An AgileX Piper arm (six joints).
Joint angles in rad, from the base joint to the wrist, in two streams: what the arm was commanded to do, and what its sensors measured. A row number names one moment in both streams.
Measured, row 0:
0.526 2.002 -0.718 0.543 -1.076 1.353
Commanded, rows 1 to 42:
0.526 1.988 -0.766 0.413 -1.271 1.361
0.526 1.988 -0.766 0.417 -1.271 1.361
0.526 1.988 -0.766 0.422 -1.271 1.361
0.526 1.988 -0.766 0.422 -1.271 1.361
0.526 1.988 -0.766 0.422 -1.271 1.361
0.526 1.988 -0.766 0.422 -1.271 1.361
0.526 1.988 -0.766 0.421 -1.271 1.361
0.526 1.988 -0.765 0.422 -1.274 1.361
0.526 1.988 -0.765 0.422 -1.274 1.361
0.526 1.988 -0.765 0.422 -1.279 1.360
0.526 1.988 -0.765 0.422 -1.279 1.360
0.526 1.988 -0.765 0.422 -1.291 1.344
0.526 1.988 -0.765 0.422 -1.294 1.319
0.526 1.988 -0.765 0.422 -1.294 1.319
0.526 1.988 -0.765 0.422 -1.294 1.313
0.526 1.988 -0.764 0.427 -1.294 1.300
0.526 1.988 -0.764 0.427 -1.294 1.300
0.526 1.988 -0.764 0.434 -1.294 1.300
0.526 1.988 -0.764 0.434 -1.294 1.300
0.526 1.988 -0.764 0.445 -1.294 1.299
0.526 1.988 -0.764 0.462 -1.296 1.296
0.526 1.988 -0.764 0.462 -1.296 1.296
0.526 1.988 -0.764 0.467 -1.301 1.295
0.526 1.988 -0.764 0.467 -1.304 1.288
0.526 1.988 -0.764 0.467 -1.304 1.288
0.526 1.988 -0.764 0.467 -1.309 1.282
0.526 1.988 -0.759 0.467 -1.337 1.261
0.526 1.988 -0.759 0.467 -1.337 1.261
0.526 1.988 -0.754 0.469 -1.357 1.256
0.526 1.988 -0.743 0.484 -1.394 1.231
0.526 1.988 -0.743 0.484 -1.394 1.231
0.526 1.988 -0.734 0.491 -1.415 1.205
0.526 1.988 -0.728 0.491 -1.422 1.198
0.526 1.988 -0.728 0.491 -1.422 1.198
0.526 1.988 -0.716 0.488 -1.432 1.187
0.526 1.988 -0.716 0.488 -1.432 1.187
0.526 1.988 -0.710 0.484 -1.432 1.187
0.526 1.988 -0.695 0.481 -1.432 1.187
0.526 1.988 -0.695 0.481 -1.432 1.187
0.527 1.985 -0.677 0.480 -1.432 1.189
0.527 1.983 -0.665 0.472 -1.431 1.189
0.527 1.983 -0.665 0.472 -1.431 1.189
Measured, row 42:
0.527 2.002 -0.680 0.506 -1.159 1.205
